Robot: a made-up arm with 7 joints.
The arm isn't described. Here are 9 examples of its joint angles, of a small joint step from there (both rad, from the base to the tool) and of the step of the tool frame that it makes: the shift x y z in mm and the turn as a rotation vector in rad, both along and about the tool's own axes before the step.
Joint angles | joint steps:
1: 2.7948 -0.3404 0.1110 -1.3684 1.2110 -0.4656 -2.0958 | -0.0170 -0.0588 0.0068 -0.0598 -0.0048 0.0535 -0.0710
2: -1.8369 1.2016 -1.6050 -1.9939 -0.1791 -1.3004 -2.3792 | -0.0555 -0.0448 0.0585 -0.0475 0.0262 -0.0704 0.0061
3: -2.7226 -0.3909 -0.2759 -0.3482 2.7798 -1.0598 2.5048 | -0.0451 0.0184 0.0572 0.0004 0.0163 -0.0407 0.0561
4: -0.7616 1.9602 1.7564 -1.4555 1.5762 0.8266 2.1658 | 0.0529 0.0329 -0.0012 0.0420 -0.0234 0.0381 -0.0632
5: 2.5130 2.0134 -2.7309 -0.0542 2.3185 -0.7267 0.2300 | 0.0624 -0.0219 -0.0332 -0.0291 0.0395 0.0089 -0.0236
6: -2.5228 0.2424 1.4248 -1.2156 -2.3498 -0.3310 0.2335 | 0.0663 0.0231 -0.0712 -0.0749 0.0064 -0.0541 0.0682
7: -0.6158 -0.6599 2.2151 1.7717 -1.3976 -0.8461 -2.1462 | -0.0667 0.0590 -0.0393 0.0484 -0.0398 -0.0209 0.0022
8: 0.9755 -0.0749 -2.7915 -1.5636 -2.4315 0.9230 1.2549 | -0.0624 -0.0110 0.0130 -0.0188 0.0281 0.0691 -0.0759
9: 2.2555 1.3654 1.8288 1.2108 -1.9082 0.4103 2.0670 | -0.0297 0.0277 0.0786 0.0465 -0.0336 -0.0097 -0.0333
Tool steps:
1: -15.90 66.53 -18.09 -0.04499 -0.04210 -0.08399
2: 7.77 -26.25 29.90 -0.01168 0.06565 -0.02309
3: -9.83 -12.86 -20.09 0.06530 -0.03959 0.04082
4: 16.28 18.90 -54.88 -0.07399 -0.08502 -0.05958
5: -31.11 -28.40 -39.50 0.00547 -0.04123 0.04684
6: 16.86 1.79 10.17 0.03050 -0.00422 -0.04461
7: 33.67 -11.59 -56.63 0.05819 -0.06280 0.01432
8: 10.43 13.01 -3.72 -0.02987 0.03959 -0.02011
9: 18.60 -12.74 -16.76 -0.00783 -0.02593 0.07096
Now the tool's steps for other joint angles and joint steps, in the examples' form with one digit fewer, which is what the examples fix.
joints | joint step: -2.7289 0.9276 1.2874 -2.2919 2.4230 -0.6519 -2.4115 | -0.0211 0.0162 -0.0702 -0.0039 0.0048 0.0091 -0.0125
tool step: 4.4 -21.8 -25.5 0.0001 -0.0721 0.0623
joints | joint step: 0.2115 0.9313 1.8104 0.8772 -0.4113 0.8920 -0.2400 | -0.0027 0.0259 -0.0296 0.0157 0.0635 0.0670 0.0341
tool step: 0.6 -2.1 24.6 0.1208 0.0098 0.0628
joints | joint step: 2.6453 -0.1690 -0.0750 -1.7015 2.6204 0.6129 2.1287 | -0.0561 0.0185 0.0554 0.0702 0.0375 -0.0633 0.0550
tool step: 12.1 -31.9 -33.3 0.1423 -0.0508 0.1046
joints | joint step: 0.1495 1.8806 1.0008 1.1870 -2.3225 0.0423 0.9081 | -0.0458 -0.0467 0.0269 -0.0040 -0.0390 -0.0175 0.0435
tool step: 36.6 48.0 -7.4 -0.0145 -0.0150 -0.0761
